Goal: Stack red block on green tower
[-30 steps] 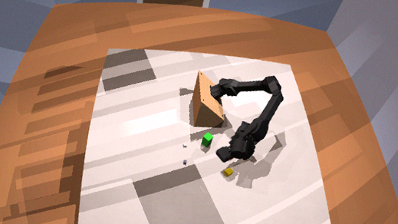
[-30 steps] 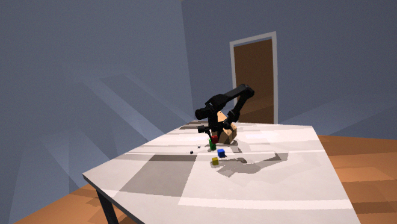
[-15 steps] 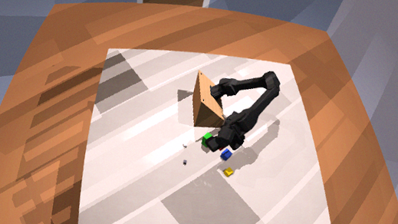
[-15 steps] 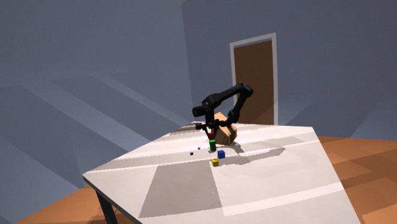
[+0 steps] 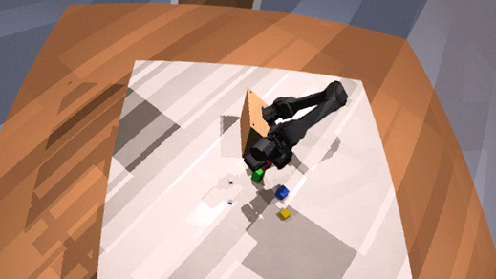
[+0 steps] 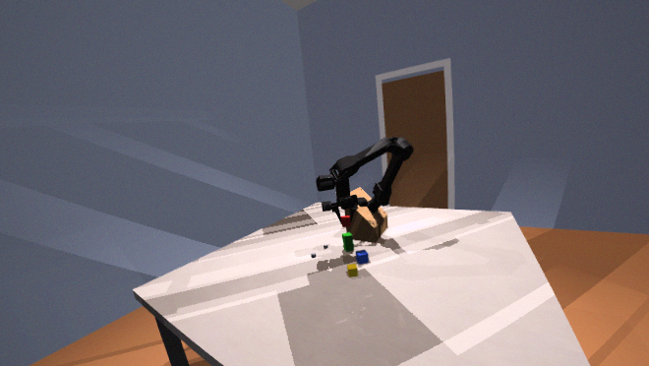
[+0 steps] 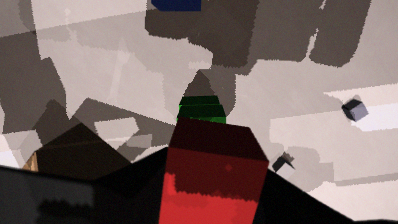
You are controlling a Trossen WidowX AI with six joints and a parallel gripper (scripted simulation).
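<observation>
Right now the blue block is 60 mm ahead of my gripper tip, 90 mm to the left of it and 110 mm below it. From my gripper tip the other things lie so: small purple cube 550 mm ahead, 410 mm to the left, 120 mm below; red block 10 mm above; yellow block 160 mm ahead, 90 mm to the left, 110 mm below.
</observation>
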